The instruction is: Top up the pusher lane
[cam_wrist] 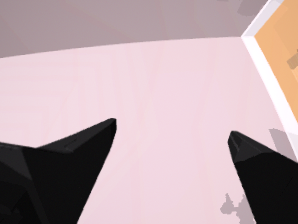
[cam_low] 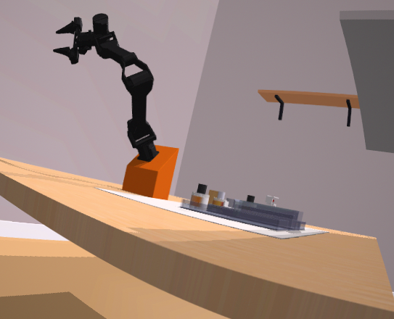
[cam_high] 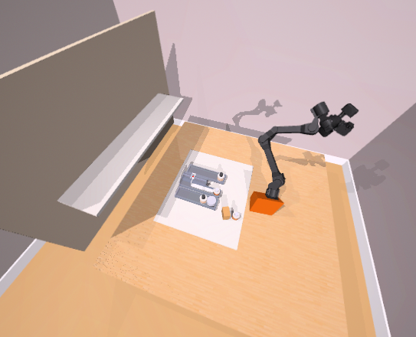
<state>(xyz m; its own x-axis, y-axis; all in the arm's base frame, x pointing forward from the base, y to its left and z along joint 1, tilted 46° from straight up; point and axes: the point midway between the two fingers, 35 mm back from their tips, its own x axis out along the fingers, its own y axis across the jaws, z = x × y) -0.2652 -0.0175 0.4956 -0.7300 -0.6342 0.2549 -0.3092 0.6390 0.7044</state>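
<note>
My gripper tip is 530 mm short of the wooden block, 510 mm to the right of it and 440 mm above it. From my gripper tip the other things lie so: lane unit: 770 mm ahead, 460 mm below, 330 mm to the left.
</note>
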